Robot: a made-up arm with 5 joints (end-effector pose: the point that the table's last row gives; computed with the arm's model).
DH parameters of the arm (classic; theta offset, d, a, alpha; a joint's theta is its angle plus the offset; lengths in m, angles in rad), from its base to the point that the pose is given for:
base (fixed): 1.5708 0.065 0 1.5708
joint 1: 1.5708 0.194 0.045 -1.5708
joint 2: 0 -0.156 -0.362 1.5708
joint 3: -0.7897 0 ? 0
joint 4: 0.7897 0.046 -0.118 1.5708
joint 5: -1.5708 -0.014 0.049 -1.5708
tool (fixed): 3.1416 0.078 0 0
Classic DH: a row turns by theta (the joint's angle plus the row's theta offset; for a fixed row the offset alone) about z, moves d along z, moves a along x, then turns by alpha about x.
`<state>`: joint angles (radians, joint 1 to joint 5).
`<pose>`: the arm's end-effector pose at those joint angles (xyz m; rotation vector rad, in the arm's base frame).
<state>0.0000 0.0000 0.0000 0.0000 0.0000</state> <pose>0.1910 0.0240 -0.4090 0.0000 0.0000 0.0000</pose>
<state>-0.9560 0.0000 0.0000 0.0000 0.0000</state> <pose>0.1910 -0.3734 -0.2280 -0.9560 0.0000 0.0000</pose>
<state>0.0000 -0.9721 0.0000 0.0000 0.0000</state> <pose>-0.2364 0.0240 -0.1800 0.0000 0.9721 0.0000</pose>
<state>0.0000 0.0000 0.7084 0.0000 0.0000</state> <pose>0.1910 0.1579 -0.4571 0.7084 0.0000 0.0000</pose>
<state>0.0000 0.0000 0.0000 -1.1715 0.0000</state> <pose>0.1910 -0.0043 -0.3717 -1.1715 0.0000 0.0000</pose>
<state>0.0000 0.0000 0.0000 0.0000 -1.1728</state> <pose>0.1491 0.0240 -0.5020 0.0000 -1.1728 0.0000</pose>
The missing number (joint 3, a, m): -0.1662
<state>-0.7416 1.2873 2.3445 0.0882 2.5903</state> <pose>0.4731 0.3876 -0.1576 -1.2008 1.4870 2.1421</pose>
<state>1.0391 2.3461 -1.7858 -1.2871 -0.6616</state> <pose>0.3184 -0.0569 0.1854 -1.5060 0.8895 -1.7355</pose>
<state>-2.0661 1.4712 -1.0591 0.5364 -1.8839</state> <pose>0.6632 0.0391 0.1691 0.1108 1.2034 -2.2964</pose>
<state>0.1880 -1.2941 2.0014 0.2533 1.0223</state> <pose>-0.1755 0.3700 -0.0177 2.7016 1.1996 -0.2530</pose>
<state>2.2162 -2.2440 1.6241 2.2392 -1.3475</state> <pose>-0.0564 -0.3525 0.0393 -1.1545 2.2847 -1.6621</pose>
